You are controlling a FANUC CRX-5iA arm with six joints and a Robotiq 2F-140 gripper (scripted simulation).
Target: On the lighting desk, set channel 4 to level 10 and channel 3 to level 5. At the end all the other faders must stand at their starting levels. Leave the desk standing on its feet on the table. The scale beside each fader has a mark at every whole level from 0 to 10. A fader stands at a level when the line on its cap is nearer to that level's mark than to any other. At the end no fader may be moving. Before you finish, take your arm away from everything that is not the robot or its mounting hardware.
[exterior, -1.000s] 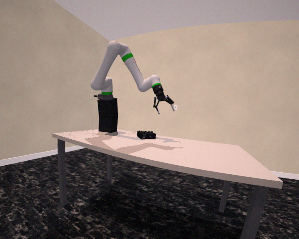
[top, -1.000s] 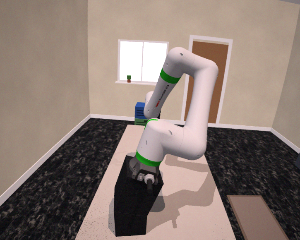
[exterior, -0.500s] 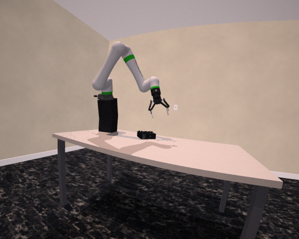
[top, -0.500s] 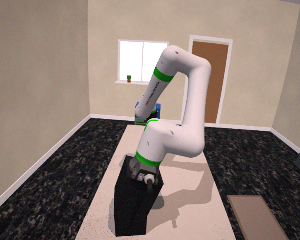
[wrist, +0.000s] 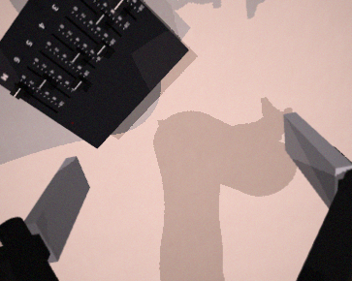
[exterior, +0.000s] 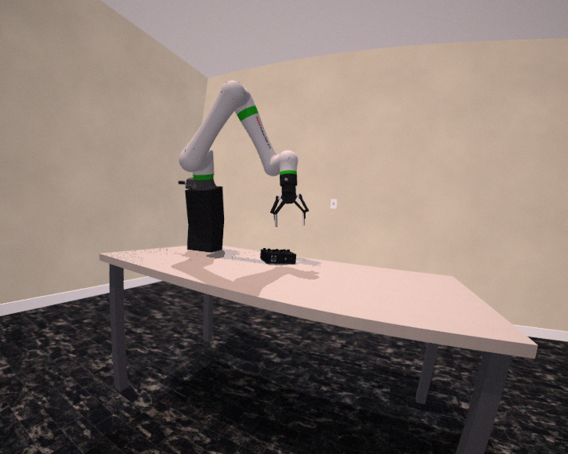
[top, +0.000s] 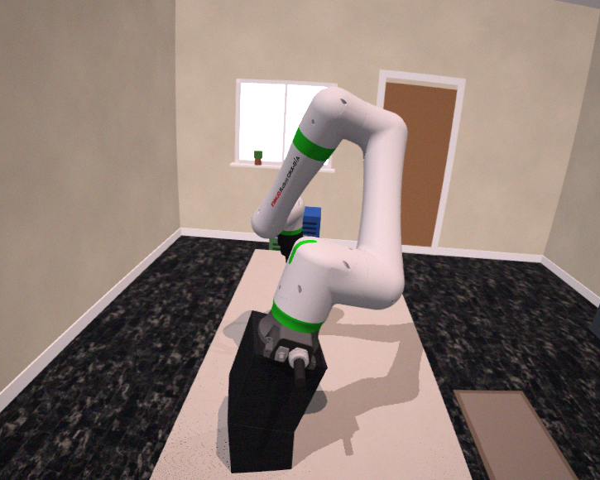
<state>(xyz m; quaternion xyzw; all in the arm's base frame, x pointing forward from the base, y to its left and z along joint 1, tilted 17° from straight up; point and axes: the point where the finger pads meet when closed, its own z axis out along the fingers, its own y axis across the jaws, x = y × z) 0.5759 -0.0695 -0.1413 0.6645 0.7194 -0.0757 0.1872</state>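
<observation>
Right now the channel 3 fader cap is 15 cm below my hand, 5 cm to the left of it and 5 cm behind it. The rest, counted from my hand: channel 5 fader cap (15 cm below, 8 cm behind, 2 cm to the left); then channel 4 fader cap (15 cm below, 7 cm behind, 5 cm to the left); then channel 2 fader cap (15 cm below, 8 cm to the left, 4 cm behind).
</observation>
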